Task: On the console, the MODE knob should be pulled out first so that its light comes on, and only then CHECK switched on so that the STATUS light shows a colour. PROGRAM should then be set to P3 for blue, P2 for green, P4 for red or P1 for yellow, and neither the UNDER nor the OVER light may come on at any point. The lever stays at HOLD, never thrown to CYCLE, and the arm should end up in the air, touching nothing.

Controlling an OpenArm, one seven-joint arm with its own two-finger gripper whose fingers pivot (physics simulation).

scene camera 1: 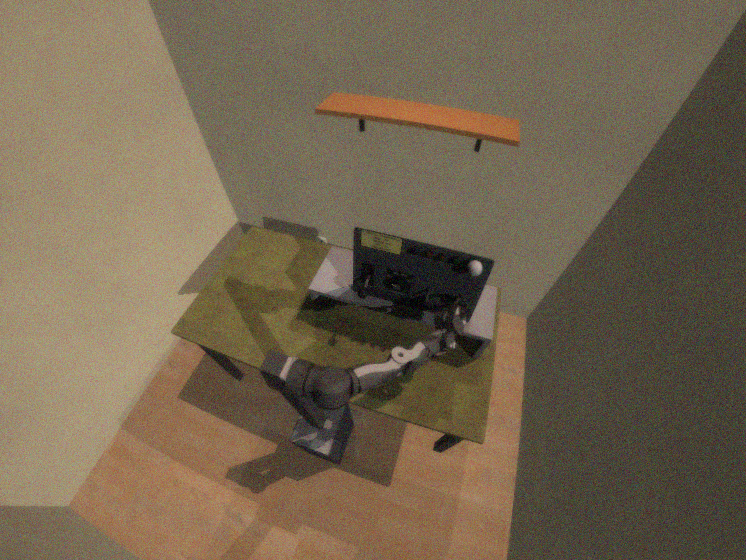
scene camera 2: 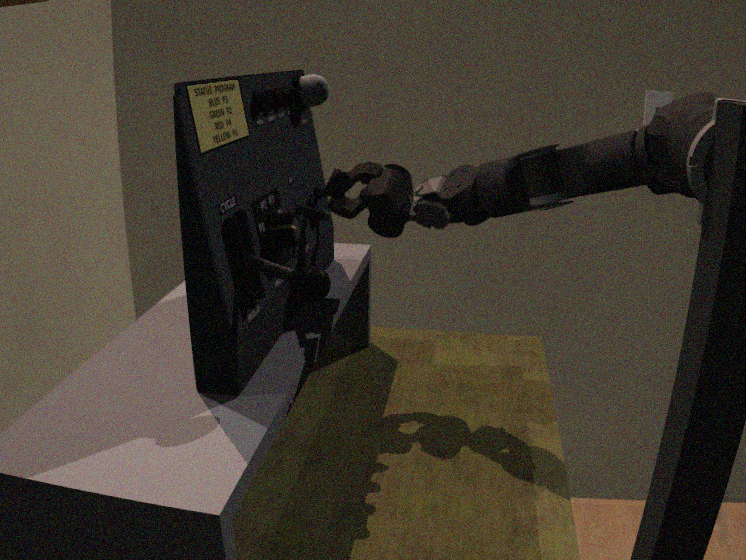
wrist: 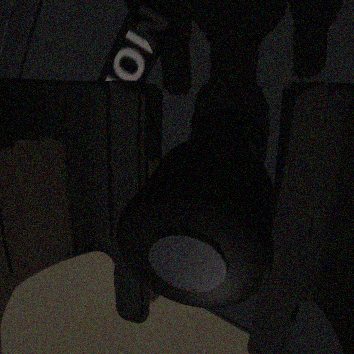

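The dark console [scene camera 1: 430, 274] [scene camera 2: 265, 159] stands upright. My gripper [scene camera 1: 451, 315] [scene camera 2: 330, 191] [wrist: 215, 214] is shut on the MODE knob [wrist: 200, 200] at the console's right part; in the wrist view a finger lies on either side of its stem. Whether the knob is pulled out cannot be told. The lever [scene camera 2: 274, 267] points outward, low in its slot, below the CYCLE label. The PROGRAM dial [scene camera 2: 278, 233] is dark and its setting unreadable. The large round STATUS lamp [scene camera 1: 475, 267] [scene camera 2: 313, 90] looks white, without colour. The small lamp row [scene camera 2: 274, 103] looks dark. CHECK cannot be made out.
A yellow chart [scene camera 1: 380, 242] [scene camera 2: 216, 114] is on the console's upper left. The console stands on a pale plinth [scene camera 1: 333, 271] [scene camera 2: 144, 482] on the olive table [scene camera 1: 265, 259] [scene camera 2: 457, 385]. An orange shelf [scene camera 1: 415, 114] hangs on the wall above.
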